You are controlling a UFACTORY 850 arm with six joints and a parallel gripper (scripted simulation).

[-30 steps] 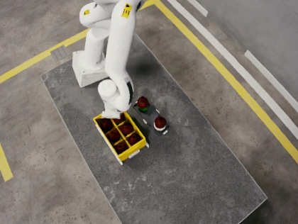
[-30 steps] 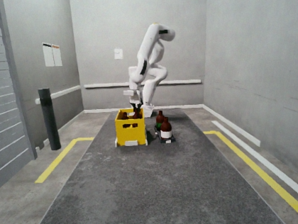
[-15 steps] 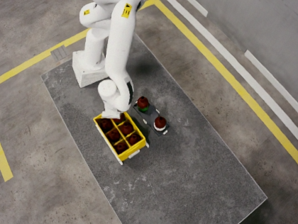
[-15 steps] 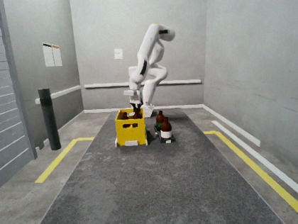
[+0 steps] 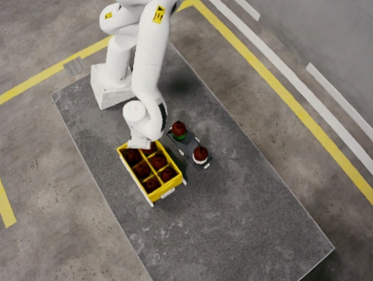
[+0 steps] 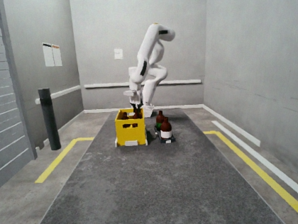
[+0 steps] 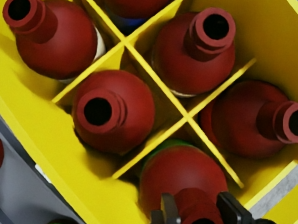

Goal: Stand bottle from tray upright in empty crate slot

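My hand is 70 mm above the glass bottle. Round my hand: dark tray (110 mm ahead, 170 mm to the left, 160 mm below); yellow crate (80 mm ahead, 60 mm to the right, 90 mm below).
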